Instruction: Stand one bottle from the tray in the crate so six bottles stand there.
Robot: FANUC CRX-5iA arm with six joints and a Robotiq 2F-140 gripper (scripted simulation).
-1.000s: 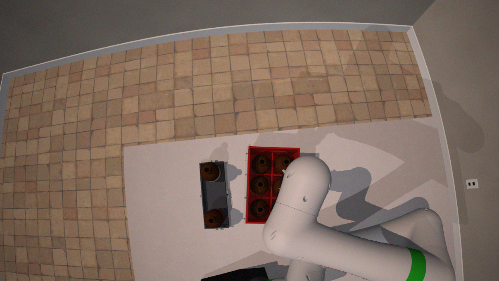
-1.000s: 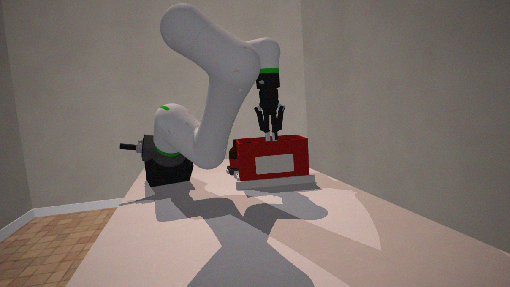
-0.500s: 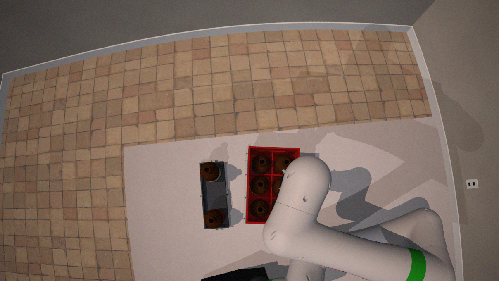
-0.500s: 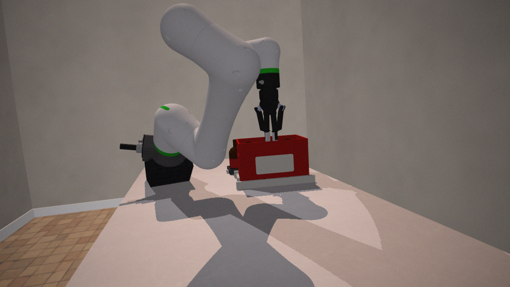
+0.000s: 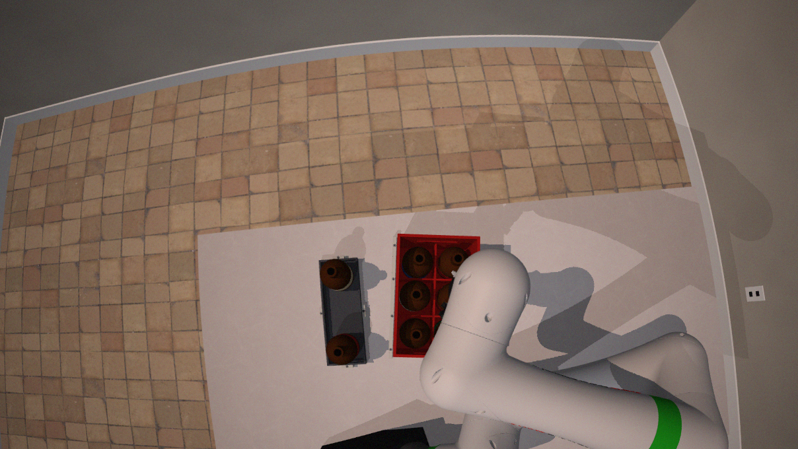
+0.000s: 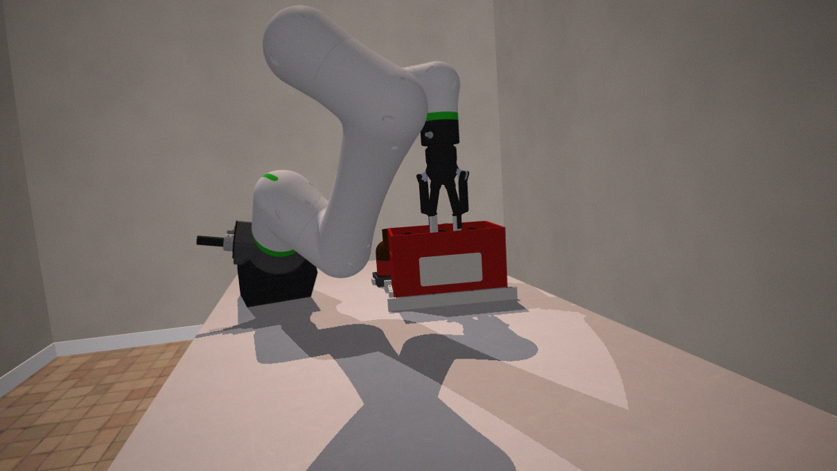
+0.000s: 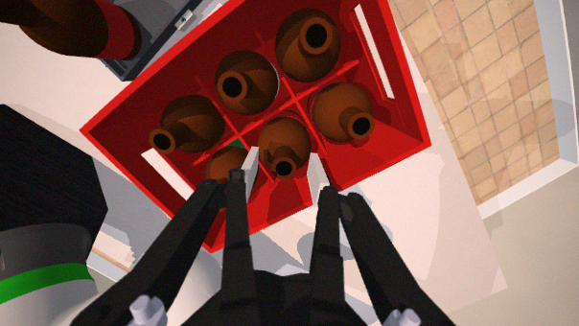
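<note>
My hand is 1 cm short of the red crate, 4 cm to the right of it and 9 cm above it. Also, from my hand: dark grey tray (1 cm ahead, 27 cm to the left, 16 cm below).
</note>
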